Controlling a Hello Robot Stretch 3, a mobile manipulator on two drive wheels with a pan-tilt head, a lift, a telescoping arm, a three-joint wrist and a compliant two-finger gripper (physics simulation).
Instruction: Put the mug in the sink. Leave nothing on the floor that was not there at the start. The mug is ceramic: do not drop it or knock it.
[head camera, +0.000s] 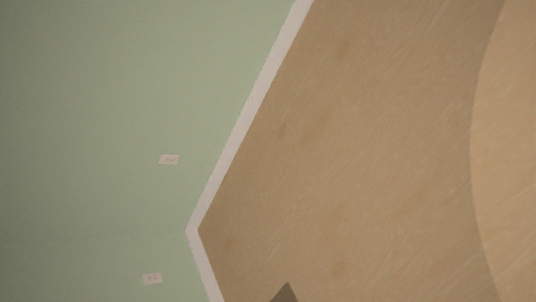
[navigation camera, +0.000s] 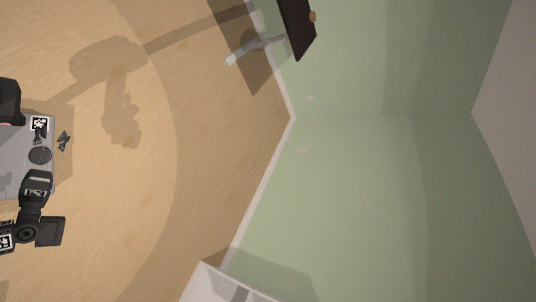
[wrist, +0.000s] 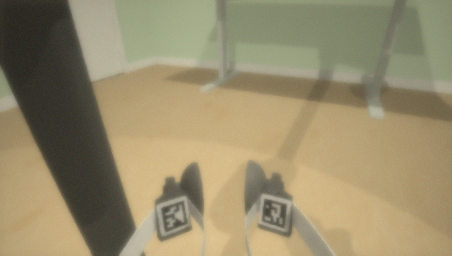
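Pixels of known places: gripper, fingertip midpoint: (navigation camera: 55, 128) (wrist: 223, 179); robot's base, link origin: (navigation camera: 40, 153).
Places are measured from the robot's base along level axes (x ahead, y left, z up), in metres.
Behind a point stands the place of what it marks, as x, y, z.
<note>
Neither the mug nor the sink shows in these views. My gripper (wrist: 223, 179) {0.041, 0.097, 0.473} is open in the wrist view, with a gap between its two dark fingertips and wooden floor behind them. No object is between the fingers. In the navigation camera view part of my wrist shows at the lower left, beside the base; the fingertips cannot be made out there.
A dark-topped table (navigation camera: 299, 30) {1.314, 1.040, 0.720} on grey legs stands by the green wall (navigation camera: 350, 200) {1.868, -0.418, 1.069} (head camera: 100, 100) {2.059, -0.205, 0.840}. Its legs also show in the wrist view. A white open unit (navigation camera: 197, 285) {0.842, -1.092, 0.100} stands at the bottom of the navigation view. A white door (wrist: 100, 37) {-0.529, 2.527, 0.401} is at the wrist view's upper left.
</note>
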